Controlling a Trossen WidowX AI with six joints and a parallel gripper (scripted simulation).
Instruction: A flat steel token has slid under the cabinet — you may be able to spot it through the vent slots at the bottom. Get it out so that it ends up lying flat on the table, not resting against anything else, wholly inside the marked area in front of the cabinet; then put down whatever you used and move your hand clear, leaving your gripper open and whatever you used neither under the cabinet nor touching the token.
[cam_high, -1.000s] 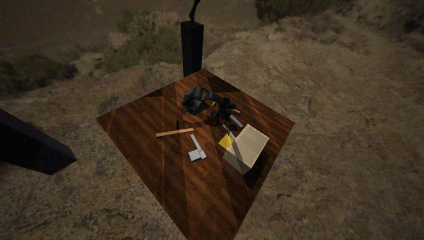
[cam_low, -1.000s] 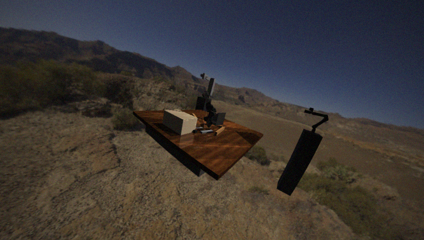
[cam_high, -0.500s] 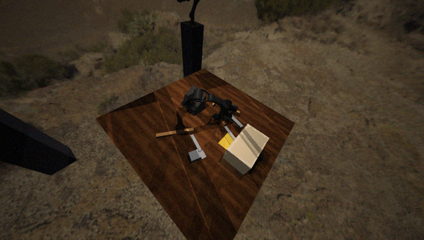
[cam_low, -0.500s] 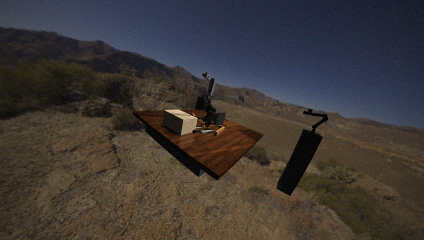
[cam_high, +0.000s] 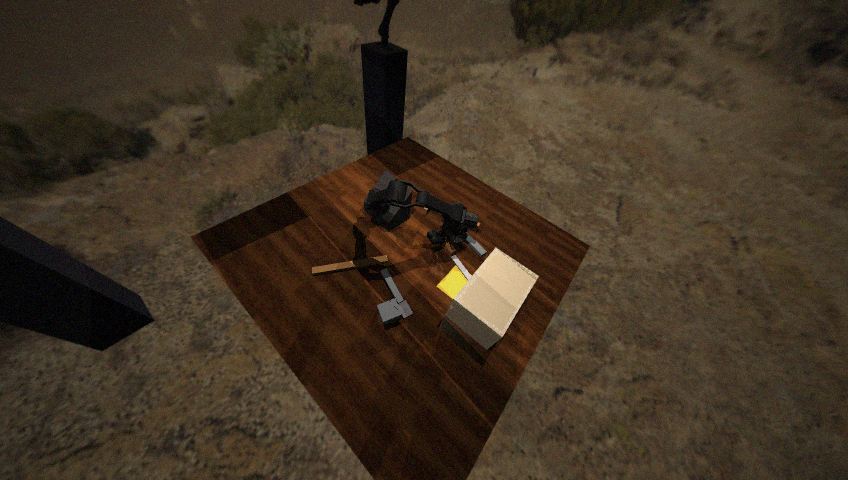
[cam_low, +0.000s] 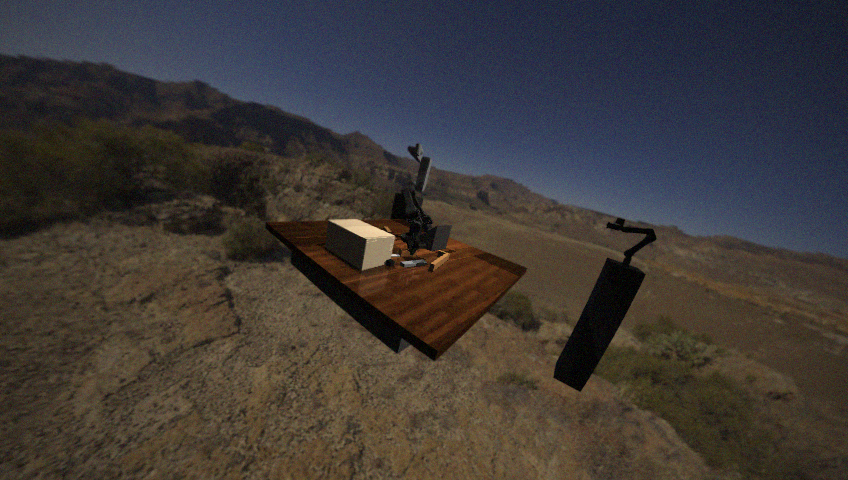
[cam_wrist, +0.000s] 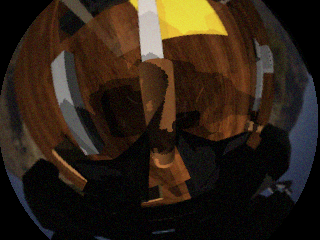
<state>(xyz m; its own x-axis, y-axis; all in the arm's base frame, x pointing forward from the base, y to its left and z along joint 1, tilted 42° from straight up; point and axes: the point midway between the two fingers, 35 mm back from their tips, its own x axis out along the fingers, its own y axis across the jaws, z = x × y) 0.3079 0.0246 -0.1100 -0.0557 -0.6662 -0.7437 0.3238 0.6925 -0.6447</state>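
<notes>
Right now the grey bar is 90 mm ahead of my gripper tip and 100 mm to the left of it. From my gripper tip the other things lie so: steel token: 280 mm ahead, 150 mm to the right; then grey block: 50 mm ahead, 410 mm to the right, 10 mm above; then grey scraper: 30 mm ahead, 340 mm to the right.
</notes>
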